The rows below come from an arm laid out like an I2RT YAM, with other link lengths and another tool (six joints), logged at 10 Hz.
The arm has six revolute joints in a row. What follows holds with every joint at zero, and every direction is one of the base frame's. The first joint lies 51.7 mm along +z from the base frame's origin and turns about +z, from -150 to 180 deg. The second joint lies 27.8 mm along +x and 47.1 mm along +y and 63.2 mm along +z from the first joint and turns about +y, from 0 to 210 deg. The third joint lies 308.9 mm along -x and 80.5 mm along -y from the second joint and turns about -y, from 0 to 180 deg. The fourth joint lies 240.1 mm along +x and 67.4 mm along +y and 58.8 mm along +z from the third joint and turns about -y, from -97 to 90 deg. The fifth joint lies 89.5 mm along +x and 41 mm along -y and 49 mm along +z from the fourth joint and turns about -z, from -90 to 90 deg. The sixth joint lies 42.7 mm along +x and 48.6 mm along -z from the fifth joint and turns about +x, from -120 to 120 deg. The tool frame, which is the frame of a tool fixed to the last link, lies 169 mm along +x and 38 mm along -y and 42 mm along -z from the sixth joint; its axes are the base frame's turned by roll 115.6, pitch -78.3 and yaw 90 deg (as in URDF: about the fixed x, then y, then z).
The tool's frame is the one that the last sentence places.
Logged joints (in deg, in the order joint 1, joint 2, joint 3, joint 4, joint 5, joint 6), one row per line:
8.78, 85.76, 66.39, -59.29, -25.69, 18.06
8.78, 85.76, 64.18, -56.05, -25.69, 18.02
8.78, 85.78, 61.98, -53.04, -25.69, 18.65
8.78, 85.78, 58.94, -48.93, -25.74, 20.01
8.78, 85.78, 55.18, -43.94, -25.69, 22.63
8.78, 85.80, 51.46, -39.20, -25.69, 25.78
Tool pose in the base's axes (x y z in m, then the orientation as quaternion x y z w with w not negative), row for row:
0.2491, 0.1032, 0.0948, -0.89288, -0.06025, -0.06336, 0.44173
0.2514, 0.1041, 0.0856, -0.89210, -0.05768, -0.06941, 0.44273
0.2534, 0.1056, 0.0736, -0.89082, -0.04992, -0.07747, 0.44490
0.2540, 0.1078, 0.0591, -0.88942, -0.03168, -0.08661, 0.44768
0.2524, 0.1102, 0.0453, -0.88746, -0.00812, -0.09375, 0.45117
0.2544, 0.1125, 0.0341, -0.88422, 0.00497, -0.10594, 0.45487
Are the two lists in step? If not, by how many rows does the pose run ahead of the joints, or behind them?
The pose runs 1 row ahead of the joints: the pose in row i belongs to the joints in row i + 1.
